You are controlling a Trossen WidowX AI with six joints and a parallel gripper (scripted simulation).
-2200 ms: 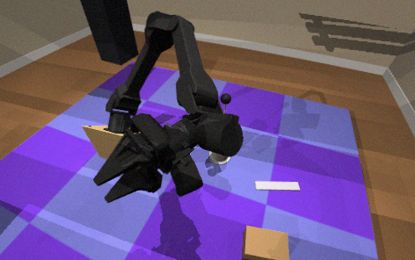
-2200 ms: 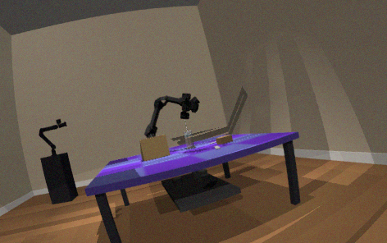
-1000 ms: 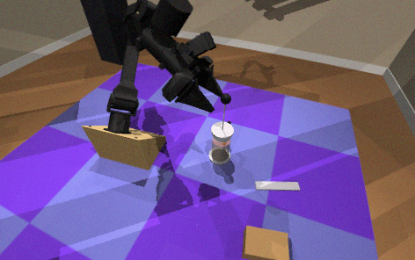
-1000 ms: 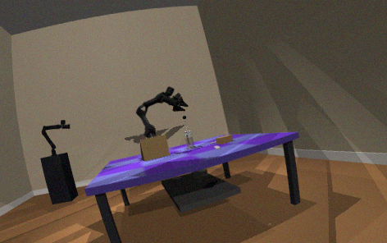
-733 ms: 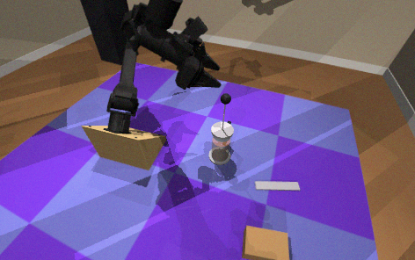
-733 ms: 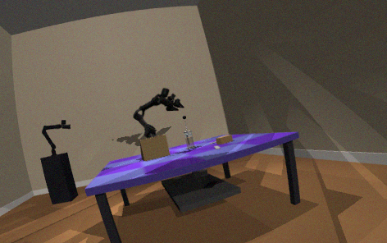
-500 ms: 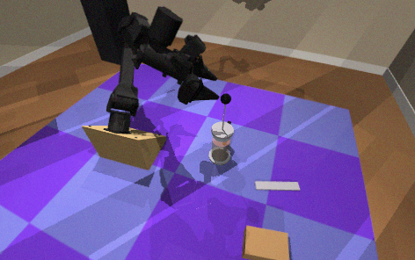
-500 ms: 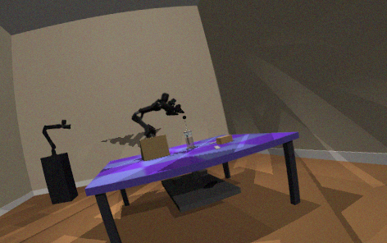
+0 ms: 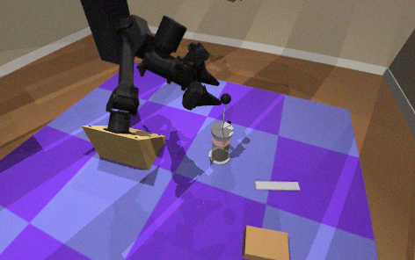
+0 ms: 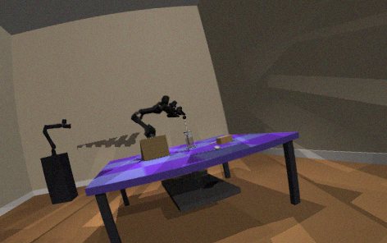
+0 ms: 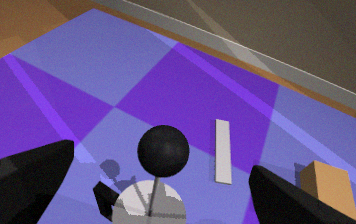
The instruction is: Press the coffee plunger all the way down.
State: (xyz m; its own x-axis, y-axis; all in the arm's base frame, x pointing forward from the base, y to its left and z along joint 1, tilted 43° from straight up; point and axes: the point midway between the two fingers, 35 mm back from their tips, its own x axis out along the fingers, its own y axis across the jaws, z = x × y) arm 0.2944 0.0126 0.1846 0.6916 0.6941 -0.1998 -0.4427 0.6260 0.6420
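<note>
Now: the coffee press 2 cm ahead of my gripper tip, 2 cm to the left of it and 15 cm below it.
</note>
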